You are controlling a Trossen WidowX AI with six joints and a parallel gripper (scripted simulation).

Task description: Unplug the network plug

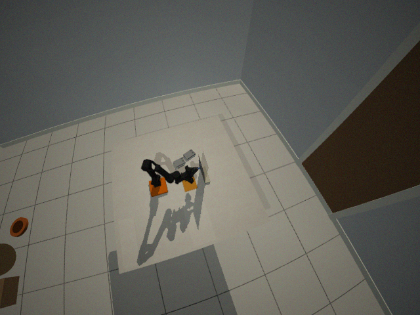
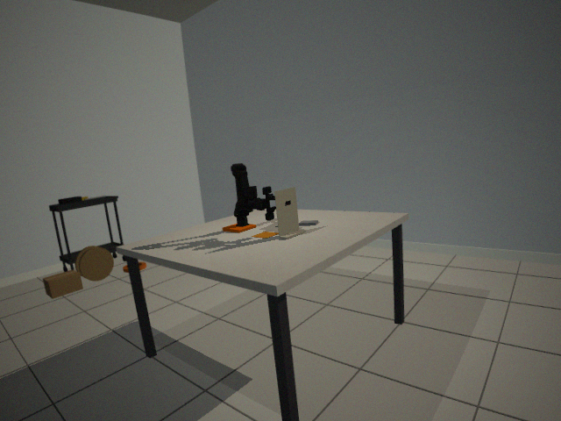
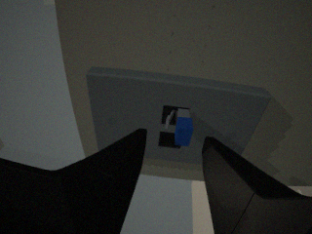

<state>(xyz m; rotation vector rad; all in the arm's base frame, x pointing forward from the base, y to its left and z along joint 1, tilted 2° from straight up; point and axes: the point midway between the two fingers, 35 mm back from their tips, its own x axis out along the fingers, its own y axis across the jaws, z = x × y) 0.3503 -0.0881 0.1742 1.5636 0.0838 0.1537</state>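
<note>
Now: gripper tip 20 mm short of the blue network plug. From my gripper tip the other things lie so: orange marked square 180 mm below, 110 mm behind, 30 mm to the right; upright panel 60 mm below, 40 mm ahead.
</note>
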